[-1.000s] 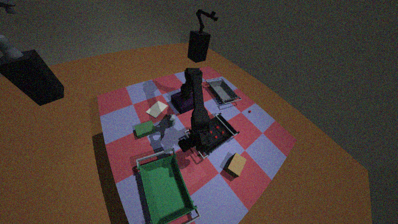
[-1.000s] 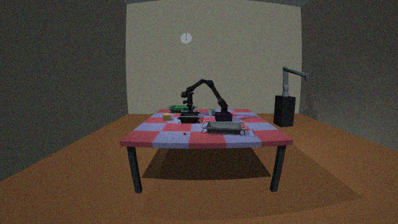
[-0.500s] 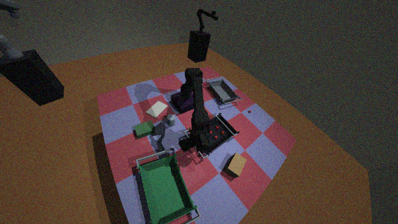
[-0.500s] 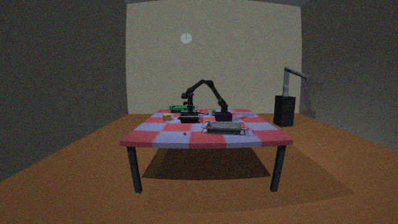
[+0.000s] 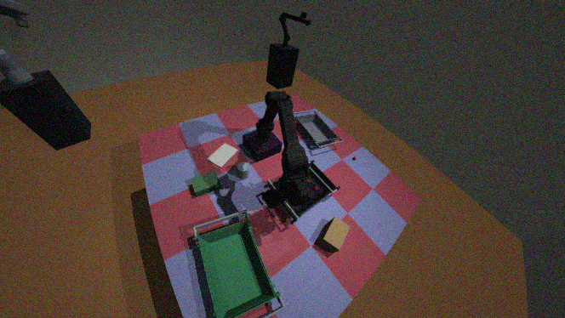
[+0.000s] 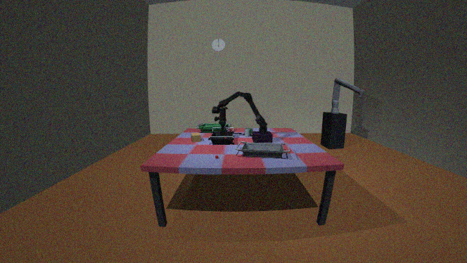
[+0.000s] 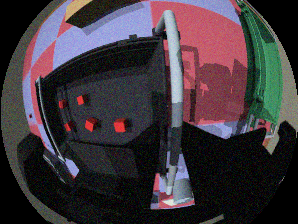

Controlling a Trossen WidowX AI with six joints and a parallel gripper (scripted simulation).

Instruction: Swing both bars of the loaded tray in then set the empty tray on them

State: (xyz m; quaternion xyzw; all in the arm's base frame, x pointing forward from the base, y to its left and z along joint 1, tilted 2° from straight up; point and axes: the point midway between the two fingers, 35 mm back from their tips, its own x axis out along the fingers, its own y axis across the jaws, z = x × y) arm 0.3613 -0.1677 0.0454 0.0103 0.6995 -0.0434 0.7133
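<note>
My gripper tip is now 28 cm past the grey tray, 56 cm to the right of it and 3 cm above it. From my gripper tip the other things lie so: grey cup (25 cm behind, 4 cm to the right, 4 cm below); then tan box (25 cm ahead, 9 cm to the left, 5 cm below); then green block (29 cm behind, 22 cm to the right, 6 cm below).
</note>
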